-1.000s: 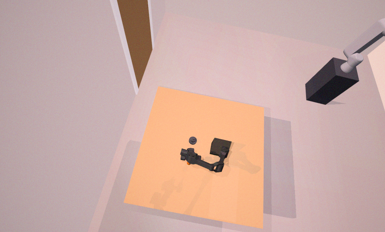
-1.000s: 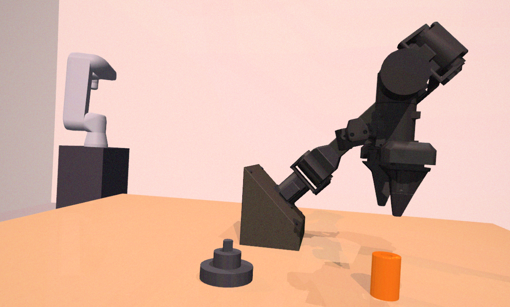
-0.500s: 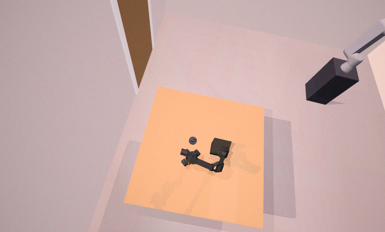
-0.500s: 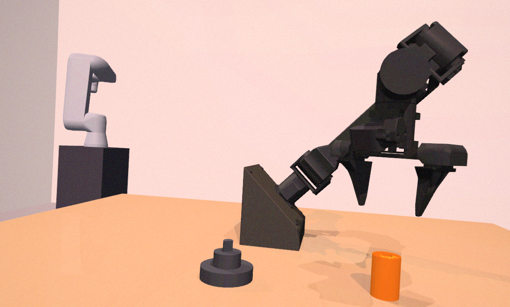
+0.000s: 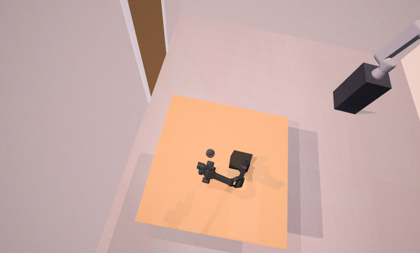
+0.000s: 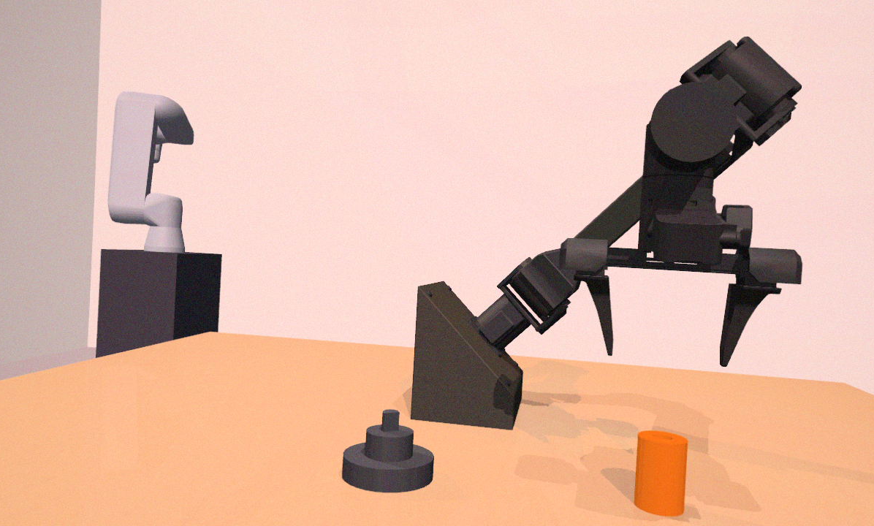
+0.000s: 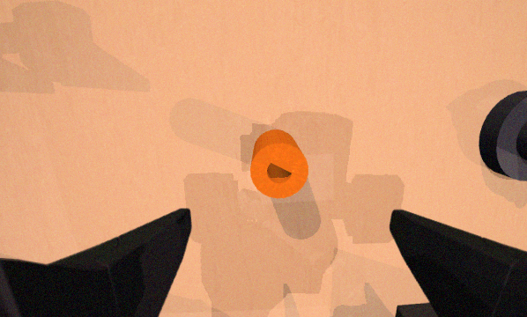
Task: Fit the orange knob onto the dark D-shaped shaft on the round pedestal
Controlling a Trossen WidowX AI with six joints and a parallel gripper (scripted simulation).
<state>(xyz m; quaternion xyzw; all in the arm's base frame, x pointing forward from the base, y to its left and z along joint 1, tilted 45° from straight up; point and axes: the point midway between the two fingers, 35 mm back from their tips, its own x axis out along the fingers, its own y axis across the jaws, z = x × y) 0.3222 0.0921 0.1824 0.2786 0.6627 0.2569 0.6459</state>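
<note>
Now: gripper tip 10 cm above the orange knob. Also, from my gripper tip: round dark pedestal: 24 cm to the right, 10 cm below, 1 cm ahead.
</note>
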